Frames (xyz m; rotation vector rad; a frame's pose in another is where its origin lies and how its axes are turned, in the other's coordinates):
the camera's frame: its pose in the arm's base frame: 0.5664 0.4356 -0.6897 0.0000 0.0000 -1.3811
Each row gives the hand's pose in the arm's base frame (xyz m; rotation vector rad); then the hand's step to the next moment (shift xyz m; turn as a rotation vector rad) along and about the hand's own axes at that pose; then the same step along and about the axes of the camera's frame.
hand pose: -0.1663 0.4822 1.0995 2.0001 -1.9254 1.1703
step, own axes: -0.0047 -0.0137 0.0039 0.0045 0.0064 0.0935
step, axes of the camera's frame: -0.0011 0.0150 0.0001 0.0643 0.0224 -0.0646
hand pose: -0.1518 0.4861 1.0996 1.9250 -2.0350 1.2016
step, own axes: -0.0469 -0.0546 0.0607 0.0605 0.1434 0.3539
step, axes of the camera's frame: 0.0079 0.0837 -0.0424 0.2688 -0.0356 -0.2756
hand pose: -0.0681 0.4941 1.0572 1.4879 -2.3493 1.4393
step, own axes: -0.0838 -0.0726 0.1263 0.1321 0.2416 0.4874
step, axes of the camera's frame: 0.0656 0.1424 -0.0605 0.3876 -0.1118 -0.3881
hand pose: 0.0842 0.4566 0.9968 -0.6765 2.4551 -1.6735
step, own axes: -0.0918 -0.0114 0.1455 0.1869 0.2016 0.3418
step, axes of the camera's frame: 0.1146 0.1127 -0.0623 0.2824 -0.1765 -0.2855
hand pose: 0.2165 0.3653 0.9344 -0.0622 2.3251 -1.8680
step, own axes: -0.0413 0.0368 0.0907 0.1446 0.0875 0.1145
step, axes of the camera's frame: 0.0835 0.0417 -0.0507 0.0858 -0.1385 -0.1230
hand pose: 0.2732 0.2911 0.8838 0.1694 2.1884 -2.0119
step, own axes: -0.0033 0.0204 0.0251 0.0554 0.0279 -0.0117
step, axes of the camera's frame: 0.0243 0.0038 -0.0213 -0.0216 -0.0462 -0.0372
